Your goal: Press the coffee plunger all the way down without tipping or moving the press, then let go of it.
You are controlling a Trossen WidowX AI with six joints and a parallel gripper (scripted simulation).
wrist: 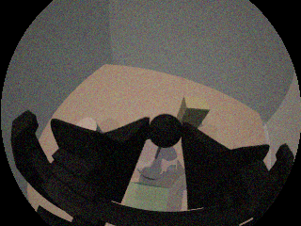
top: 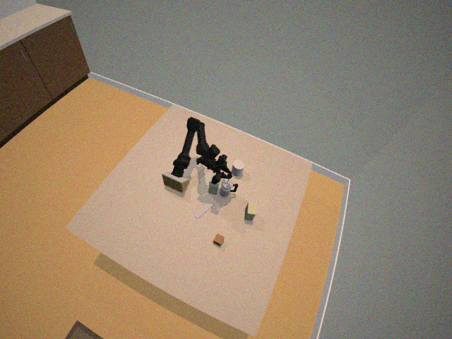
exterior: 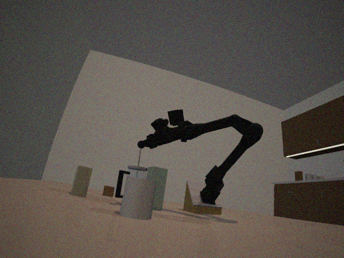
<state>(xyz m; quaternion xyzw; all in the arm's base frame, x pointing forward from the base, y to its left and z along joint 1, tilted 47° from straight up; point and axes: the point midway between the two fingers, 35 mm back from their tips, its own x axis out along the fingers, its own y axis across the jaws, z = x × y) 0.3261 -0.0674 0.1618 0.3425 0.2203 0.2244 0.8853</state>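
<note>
The coffee press lies 1 cm to the left of my gripper tip and 12 cm below it. Also, from my gripper tip: green box: 9 cm behind, 2 cm to the right, 16 cm below.
</note>
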